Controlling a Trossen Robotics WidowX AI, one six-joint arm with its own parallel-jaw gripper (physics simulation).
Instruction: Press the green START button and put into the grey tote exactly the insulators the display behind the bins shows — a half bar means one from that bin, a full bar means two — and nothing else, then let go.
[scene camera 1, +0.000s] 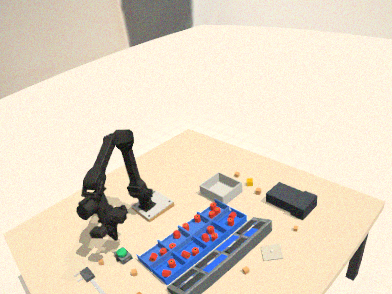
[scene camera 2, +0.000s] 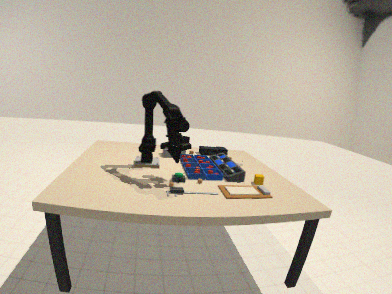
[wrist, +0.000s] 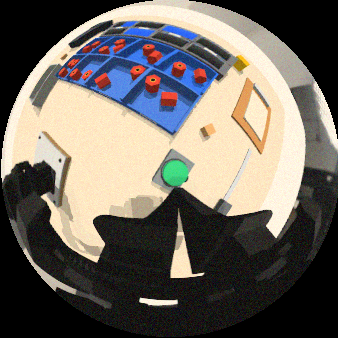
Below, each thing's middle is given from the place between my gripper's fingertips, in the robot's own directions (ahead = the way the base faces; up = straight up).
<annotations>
The display (wrist: 224, 68) is 34 cm ahead of my hand, 22 cm to the left of it and 6 cm below it. Also, from my hand: grey tote (scene camera 1: 221, 187) (8 cm ahead, 53 cm to the left, 6 cm below); black box (scene camera 1: 299, 203) (39 cm ahead, 62 cm to the left, 6 cm below).
</annotations>
